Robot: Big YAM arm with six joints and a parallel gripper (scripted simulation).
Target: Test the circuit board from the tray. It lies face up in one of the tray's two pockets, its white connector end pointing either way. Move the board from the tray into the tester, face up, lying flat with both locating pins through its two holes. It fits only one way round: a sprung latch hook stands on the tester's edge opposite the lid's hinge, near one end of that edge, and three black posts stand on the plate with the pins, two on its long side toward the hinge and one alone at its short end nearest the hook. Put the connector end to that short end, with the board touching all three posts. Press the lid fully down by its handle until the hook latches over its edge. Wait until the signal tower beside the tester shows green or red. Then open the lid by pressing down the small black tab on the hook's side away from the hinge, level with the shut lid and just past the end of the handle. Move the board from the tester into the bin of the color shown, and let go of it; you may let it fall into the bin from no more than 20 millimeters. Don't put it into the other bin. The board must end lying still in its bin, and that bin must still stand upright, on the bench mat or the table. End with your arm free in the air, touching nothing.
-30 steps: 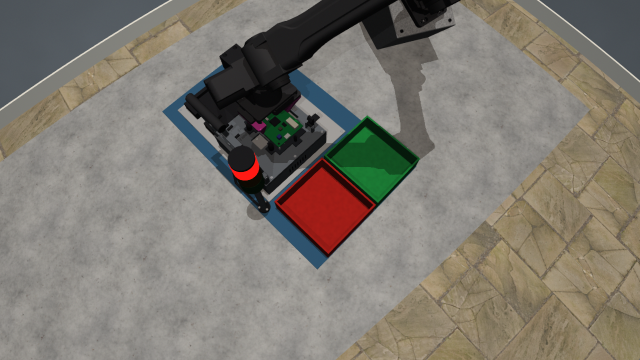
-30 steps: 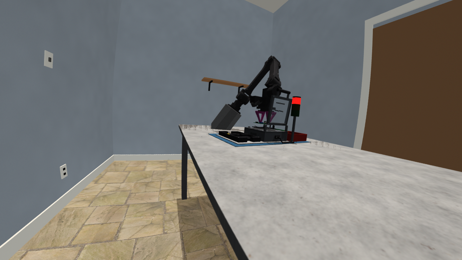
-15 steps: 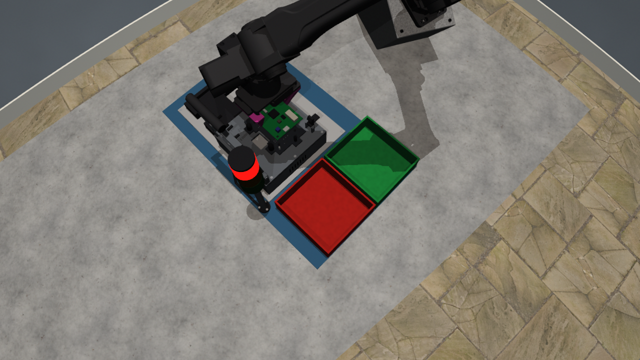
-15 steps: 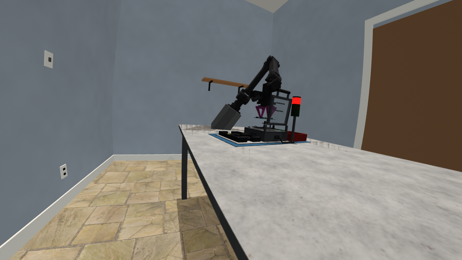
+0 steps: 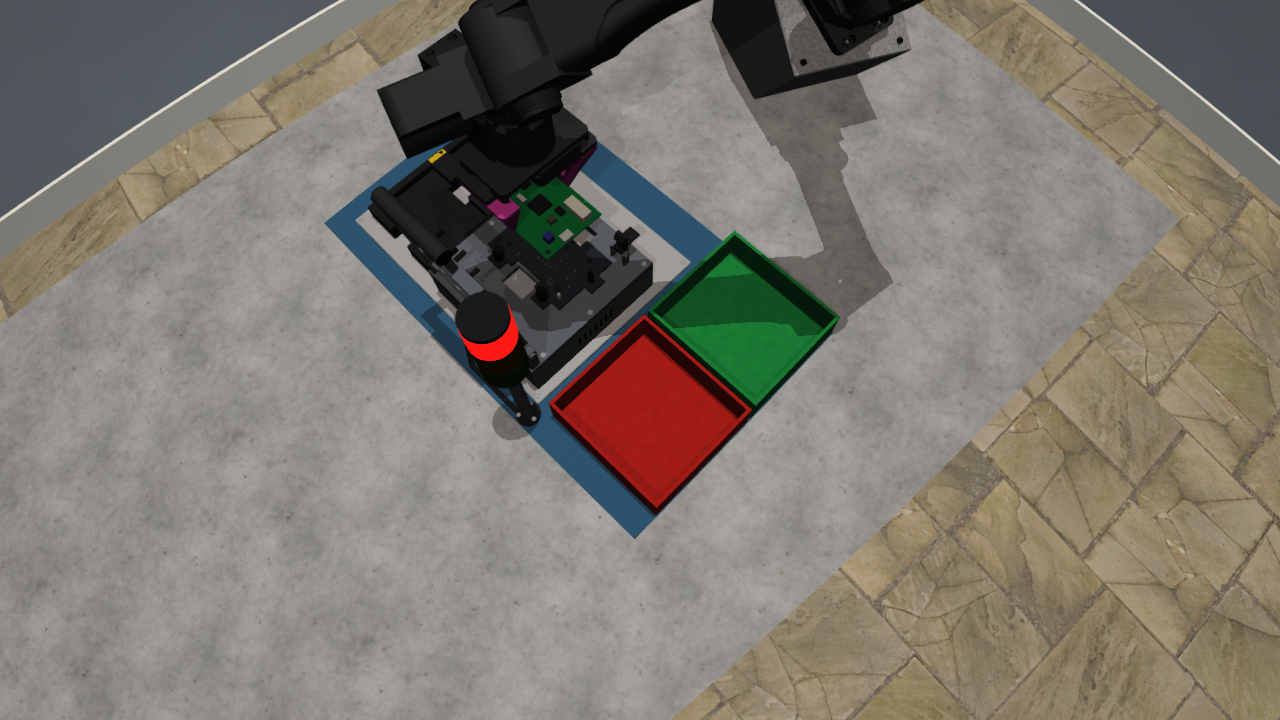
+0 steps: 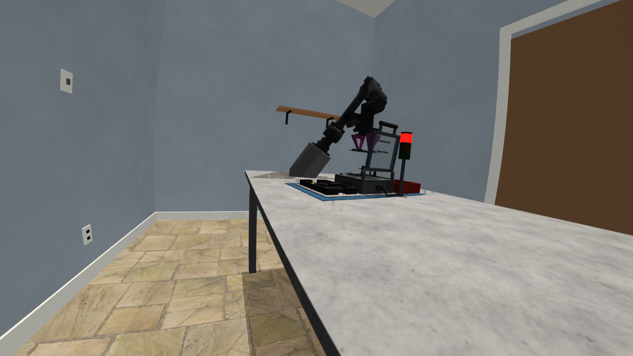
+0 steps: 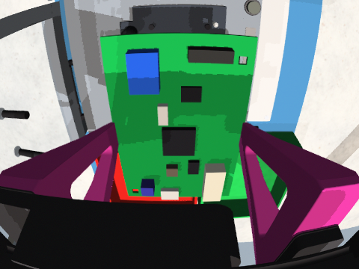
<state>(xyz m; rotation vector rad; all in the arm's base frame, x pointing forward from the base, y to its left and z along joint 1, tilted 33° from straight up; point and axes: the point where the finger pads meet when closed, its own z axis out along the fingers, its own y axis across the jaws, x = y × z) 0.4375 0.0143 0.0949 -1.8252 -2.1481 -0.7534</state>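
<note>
My gripper is now 20 cm to the right of the red bin and 16 cm above it. The rest, counted from my hand: clear lid (11 cm ahead, 2 cm to the left, 1 cm above); tester plate (10 cm below, 1 cm to the left); green circuit board (right at my hand).
</note>
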